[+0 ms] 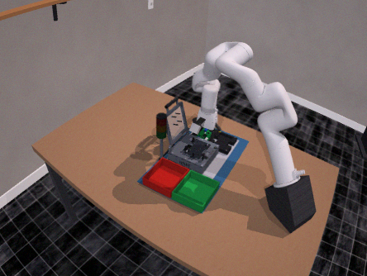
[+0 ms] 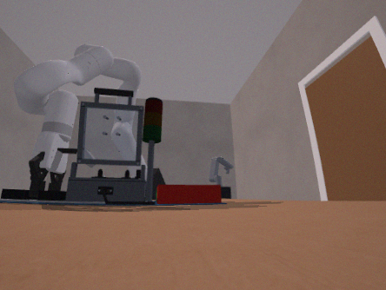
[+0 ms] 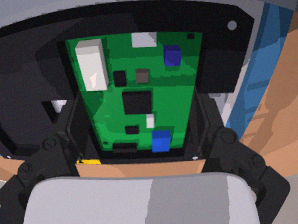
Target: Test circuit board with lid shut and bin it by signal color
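My gripper is now right at the green circuit board. Round my hand: tester lid (12 cm ahead, 15 cm to the left, 16 cm above); then black latch block (5 cm behind, 24 cm to the left, 6 cm above); then tester plate (18 cm to the left, 5 cm above).
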